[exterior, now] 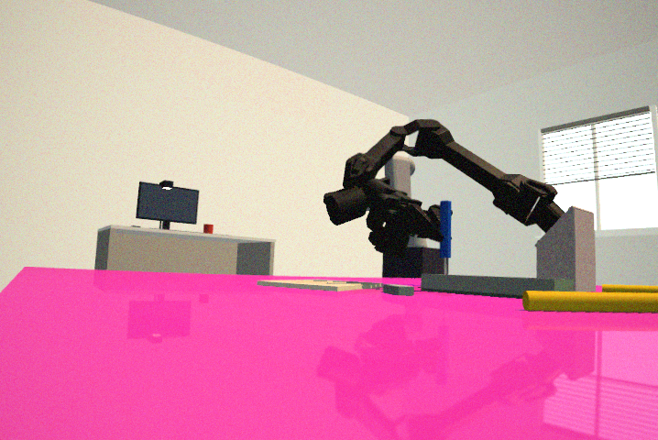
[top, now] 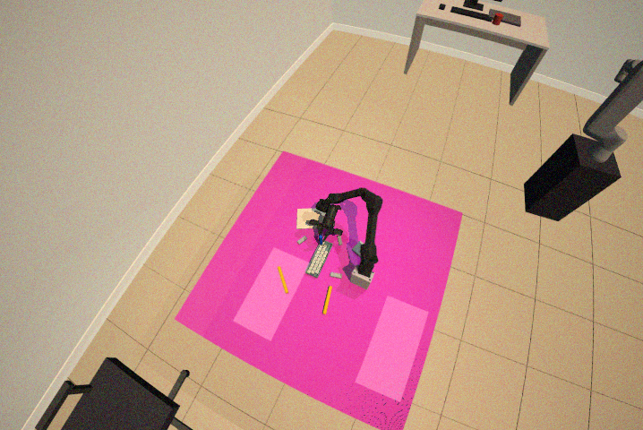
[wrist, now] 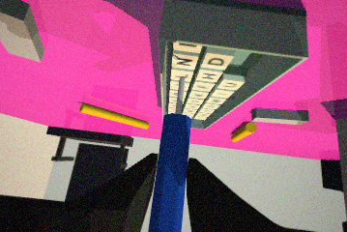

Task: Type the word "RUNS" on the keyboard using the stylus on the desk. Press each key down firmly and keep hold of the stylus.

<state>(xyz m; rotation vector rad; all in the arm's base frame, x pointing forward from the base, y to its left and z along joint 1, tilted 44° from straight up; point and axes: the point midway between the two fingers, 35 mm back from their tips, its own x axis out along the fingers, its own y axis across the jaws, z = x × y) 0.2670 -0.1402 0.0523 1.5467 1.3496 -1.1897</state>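
The grey block is 9 cm behind my gripper tip, 7 cm to the right of it and 8 cm below it. From my gripper tip the other things lie so: blue stylus 1 cm below; then stylus tip 5 cm below; then beige pad 11 cm ahead, 16 cm to the right, 8 cm below.
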